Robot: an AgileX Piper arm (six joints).
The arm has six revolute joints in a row. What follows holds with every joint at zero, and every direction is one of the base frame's. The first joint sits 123 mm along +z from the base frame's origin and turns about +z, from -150 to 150 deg. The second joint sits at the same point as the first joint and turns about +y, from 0 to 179.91 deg. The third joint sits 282.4 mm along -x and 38.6 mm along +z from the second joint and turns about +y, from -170 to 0 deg. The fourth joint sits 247.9 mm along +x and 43.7 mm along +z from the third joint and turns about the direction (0.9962, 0, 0.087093), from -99.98 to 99.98 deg. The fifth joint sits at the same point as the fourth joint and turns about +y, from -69.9 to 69.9 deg. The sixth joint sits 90.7 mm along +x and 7.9 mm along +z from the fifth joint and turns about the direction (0.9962, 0, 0.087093), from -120 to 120 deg. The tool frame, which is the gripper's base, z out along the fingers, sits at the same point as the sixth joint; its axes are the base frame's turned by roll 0, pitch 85 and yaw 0 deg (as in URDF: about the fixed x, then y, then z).
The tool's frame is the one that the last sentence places.
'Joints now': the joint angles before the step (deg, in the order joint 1, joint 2, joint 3, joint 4, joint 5, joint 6). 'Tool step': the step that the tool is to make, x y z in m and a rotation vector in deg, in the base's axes. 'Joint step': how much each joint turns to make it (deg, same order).
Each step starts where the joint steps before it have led.
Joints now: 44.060 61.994 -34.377 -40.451 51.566 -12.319
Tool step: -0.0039 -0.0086 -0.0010 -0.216 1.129 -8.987
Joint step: -0.010 -0.004 0.007 0.114 5.950 6.756
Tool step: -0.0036 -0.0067 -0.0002 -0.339 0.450 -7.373
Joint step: 0.018 0.003 -0.012 0.118 4.831 5.564
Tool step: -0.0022 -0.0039 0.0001 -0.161 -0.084 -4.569
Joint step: 0.001 -0.001 0.013 -0.004 2.799 3.619
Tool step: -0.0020 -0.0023 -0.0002 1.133 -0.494 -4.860
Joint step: -0.022 0.006 -0.015 0.517 1.884 4.388
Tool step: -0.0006 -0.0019 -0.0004 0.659 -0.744 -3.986
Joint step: -0.171 0.219 0.004 0.001 1.324 3.780
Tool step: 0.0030 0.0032 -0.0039 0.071 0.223 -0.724
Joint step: 0.012 1.555 -0.056 -0.059 -0.689 1.448
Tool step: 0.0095 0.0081 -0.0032 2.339 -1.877 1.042
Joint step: -0.506 2.110 -0.570 -1.084 -4.458 1.892
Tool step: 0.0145 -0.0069 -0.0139 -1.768 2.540 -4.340
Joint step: -5.113 4.657 -0.011 -0.290 -1.730 0.452
